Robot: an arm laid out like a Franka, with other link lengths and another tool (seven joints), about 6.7 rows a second.
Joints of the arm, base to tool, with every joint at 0 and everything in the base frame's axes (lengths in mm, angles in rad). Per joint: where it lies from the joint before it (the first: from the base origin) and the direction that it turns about. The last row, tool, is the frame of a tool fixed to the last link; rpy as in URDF.
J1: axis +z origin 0 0 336.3
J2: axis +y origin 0 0 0
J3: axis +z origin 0 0 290.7
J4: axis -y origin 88.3 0 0
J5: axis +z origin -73.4 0 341.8
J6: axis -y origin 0 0 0
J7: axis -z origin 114.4 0 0
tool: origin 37 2 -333.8 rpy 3.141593 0.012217 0.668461
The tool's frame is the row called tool.
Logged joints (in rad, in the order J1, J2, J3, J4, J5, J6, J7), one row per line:
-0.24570, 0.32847, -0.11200, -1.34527, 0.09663, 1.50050, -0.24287
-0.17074, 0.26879, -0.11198, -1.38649, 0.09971, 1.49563, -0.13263
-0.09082, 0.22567, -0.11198, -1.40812, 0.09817, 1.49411, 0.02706
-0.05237, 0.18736, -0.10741, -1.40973, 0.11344, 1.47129, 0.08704
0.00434, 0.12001, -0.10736, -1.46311, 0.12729, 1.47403, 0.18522
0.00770, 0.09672, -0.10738, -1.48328, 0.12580, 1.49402, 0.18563
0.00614, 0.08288, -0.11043, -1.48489, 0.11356, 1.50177, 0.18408
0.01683, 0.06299, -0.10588, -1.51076, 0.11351, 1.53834, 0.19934
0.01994, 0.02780, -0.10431, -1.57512, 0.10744, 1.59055, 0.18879
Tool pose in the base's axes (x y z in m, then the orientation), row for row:
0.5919, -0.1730, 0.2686, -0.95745, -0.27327, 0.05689, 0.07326
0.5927, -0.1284, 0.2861, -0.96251, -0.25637, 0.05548, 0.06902
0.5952, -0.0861, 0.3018, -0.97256, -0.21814, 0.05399, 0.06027
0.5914, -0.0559, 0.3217, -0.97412, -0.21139, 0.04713, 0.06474
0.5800, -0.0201, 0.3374, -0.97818, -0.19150, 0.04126, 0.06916
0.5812, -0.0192, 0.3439, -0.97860, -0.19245, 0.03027, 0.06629
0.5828, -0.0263, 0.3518, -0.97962, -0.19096, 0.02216, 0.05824
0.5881, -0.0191, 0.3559, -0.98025, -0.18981, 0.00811, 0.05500
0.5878, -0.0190, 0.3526, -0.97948, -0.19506, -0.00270, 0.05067
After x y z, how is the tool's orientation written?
As a quaternion, x y z w.
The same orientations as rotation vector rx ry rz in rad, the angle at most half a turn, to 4 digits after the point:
-2.8752, -0.8206, 0.1708
-2.8978, -0.7718, 0.1670
-2.9434, -0.6602, 0.1634
-2.9402, -0.6380, 0.1423
-2.9447, -0.5765, 0.1242
-2.9510, -0.5803, 0.0913
-2.9684, -0.5786, 0.0671
-2.9762, -0.5763, 0.0246
-2.9816, -0.5938, -0.0082

